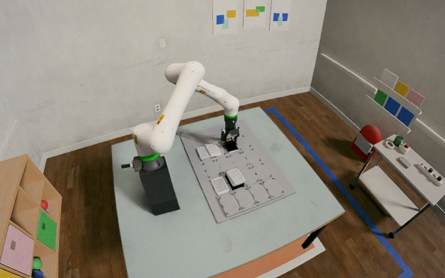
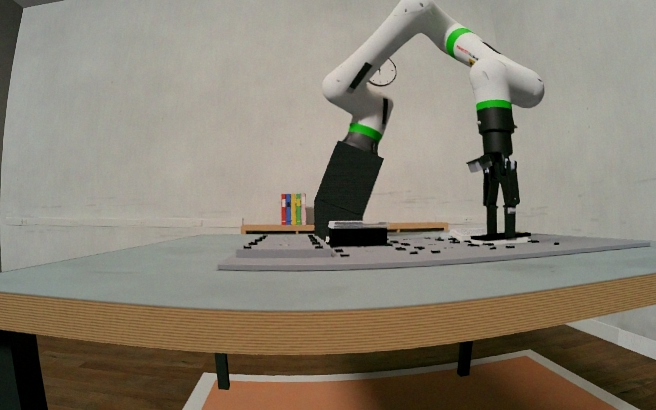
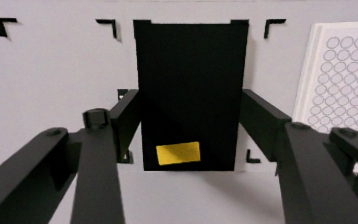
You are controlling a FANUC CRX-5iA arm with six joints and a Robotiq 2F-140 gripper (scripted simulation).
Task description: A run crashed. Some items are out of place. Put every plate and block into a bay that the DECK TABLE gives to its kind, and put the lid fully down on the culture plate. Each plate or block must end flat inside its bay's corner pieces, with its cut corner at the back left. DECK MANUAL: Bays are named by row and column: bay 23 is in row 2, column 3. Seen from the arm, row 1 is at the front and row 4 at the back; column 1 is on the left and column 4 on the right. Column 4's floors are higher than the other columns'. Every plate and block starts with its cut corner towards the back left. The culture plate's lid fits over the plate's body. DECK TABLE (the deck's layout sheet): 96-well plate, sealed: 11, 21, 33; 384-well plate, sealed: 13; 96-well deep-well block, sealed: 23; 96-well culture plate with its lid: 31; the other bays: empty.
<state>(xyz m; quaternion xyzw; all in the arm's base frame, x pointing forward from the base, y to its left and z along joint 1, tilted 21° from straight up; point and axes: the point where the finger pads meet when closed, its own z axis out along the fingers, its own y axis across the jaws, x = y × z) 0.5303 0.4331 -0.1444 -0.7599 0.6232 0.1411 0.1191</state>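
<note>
My gripper is now 20 mm above the lid. Round my hand: white plate (210 mm behind, 40 mm to the right, 30 mm below); then black deep-well block (40 mm behind, 340 mm to the right, 20 mm below).
</note>
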